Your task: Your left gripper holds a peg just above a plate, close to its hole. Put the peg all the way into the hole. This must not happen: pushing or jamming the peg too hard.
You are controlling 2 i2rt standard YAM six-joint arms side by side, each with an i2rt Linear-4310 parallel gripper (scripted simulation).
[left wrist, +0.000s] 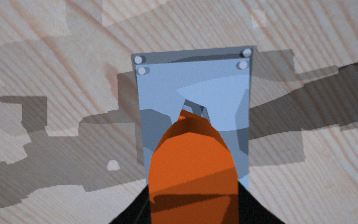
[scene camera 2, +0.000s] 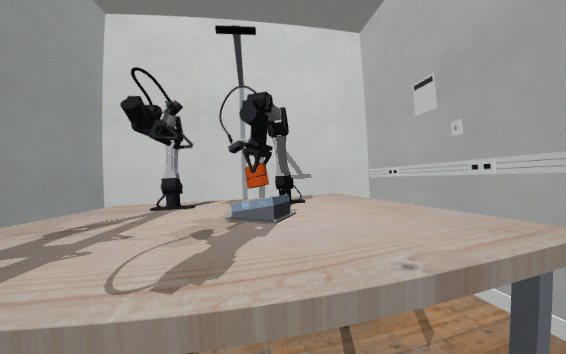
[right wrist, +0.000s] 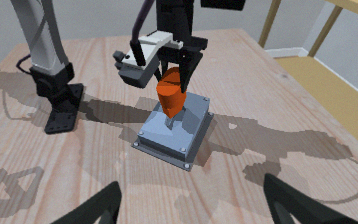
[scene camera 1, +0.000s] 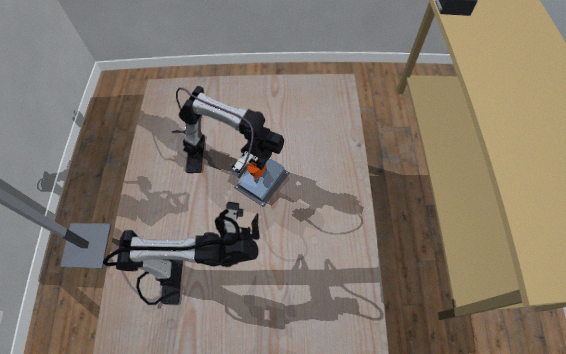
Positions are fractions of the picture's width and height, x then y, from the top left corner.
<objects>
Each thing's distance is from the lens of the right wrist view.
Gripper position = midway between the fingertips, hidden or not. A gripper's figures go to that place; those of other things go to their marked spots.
left gripper (right wrist: 0.48, 0.40): 0.37 m
right gripper (right wrist: 0.53, 0.82): 0.13 m
orange peg (right wrist: 0.48, 0.44): 0.34 m
blue-grey plate (right wrist: 0.48, 0.60): 0.42 m
The marked spots on the blue-grey plate and the orange peg are 0.11 m apart.
</objects>
